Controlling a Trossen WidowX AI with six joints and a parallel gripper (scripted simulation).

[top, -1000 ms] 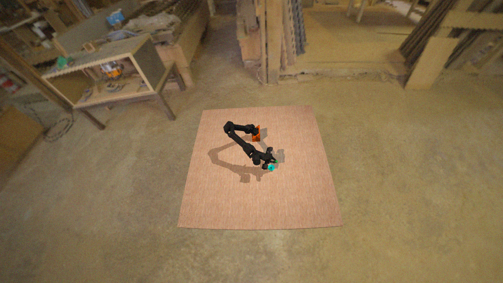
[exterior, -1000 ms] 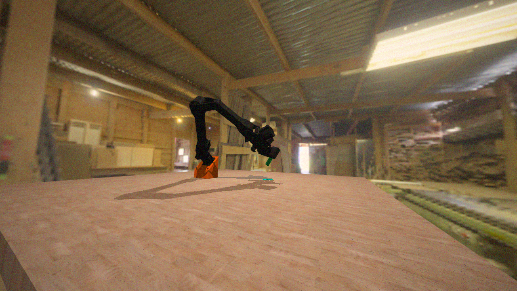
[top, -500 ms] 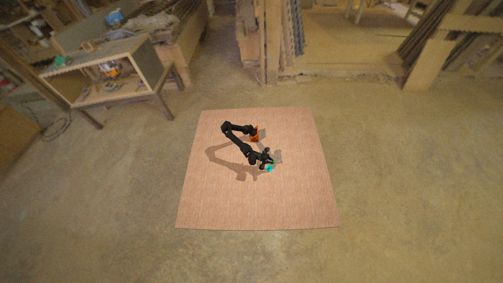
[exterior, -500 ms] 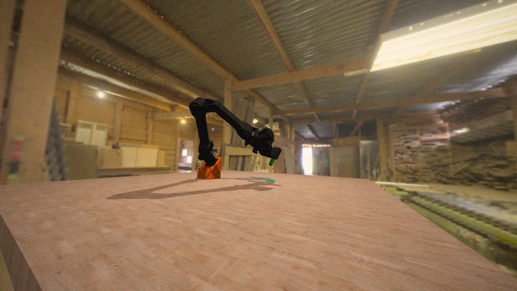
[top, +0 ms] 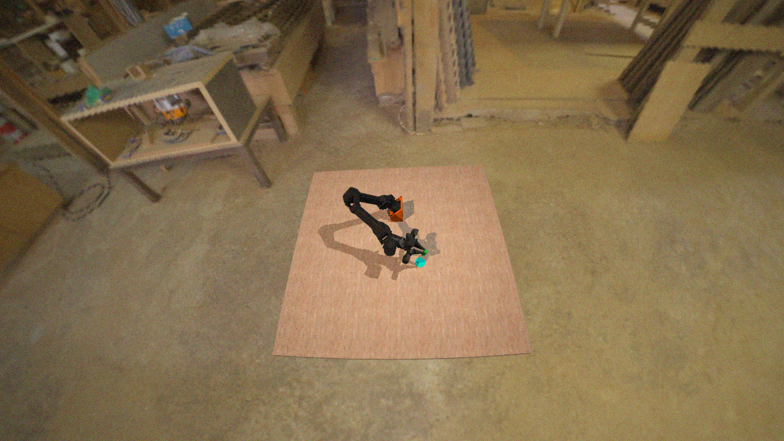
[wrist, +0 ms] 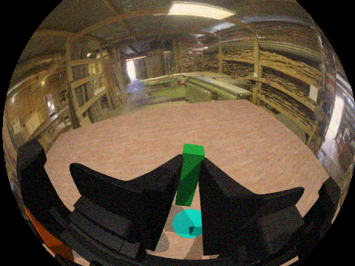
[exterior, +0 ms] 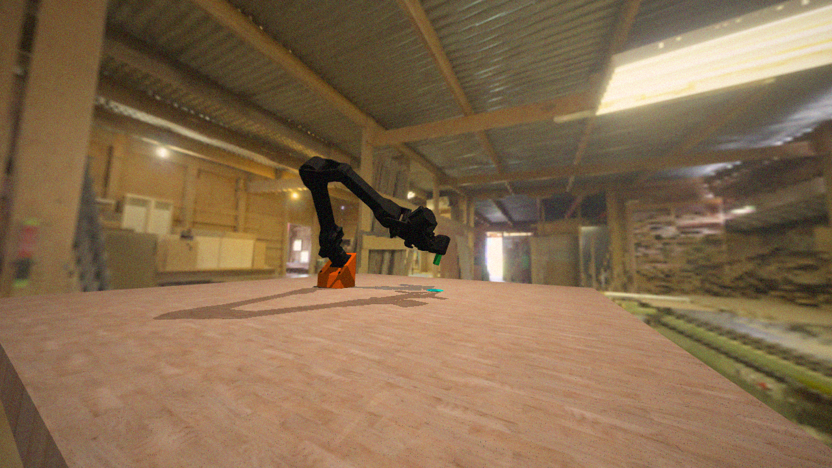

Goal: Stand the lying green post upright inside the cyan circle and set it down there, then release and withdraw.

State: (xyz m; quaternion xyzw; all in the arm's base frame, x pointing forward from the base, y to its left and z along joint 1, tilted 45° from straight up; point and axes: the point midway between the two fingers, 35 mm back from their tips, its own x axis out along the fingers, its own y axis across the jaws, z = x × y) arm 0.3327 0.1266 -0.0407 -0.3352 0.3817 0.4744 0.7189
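My gripper tip is now 10 mm past the cyan circle, 20 mm to the left of it and 140 mm above it. The rest, counted from my gripper tip: green post 20 mm below.
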